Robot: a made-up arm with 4 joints.
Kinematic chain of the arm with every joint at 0, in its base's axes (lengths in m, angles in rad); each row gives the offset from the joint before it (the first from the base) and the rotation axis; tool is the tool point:
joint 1: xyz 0 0 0.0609 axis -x
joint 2: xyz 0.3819 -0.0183 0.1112 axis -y
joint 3: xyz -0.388 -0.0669 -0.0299 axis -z
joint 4: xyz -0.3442 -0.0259 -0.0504 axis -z
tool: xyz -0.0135 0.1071 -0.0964
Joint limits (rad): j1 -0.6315..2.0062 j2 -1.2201..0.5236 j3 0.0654..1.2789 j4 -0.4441..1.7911
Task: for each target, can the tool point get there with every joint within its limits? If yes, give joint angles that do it. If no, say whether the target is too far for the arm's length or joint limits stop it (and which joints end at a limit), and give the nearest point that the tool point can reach.
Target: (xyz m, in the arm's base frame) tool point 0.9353 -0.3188 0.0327
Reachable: no: joint limits stop it (at a limit: joint 1, joint 2, joint 3) | nearest point 0.1200 -0.3168 -0.0416 | short by 0.819 m
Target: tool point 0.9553 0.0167 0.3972
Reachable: no: joint limits stop it (at a limit: joint 2, joint 3) | nearest point 0.0767 0.0240 0.5443 | short by 0.891 m
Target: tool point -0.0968 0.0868 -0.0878
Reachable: yes | joints 1.1839 -0.1921 1.1601 1.0135
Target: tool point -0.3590 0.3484 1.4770
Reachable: no: too far | nearest point -0.0538 0.1883 0.8261 | short by 0.737 m
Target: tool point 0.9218 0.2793 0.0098
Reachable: no: joint limits stop it (at a limit: joint 2, joint 3) | nearest point 0.1203 0.3308 0.0004 | short by 0.803 m
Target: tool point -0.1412 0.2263 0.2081
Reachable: yes | joints -0.0302 -0.3996 1.0066 0.3216
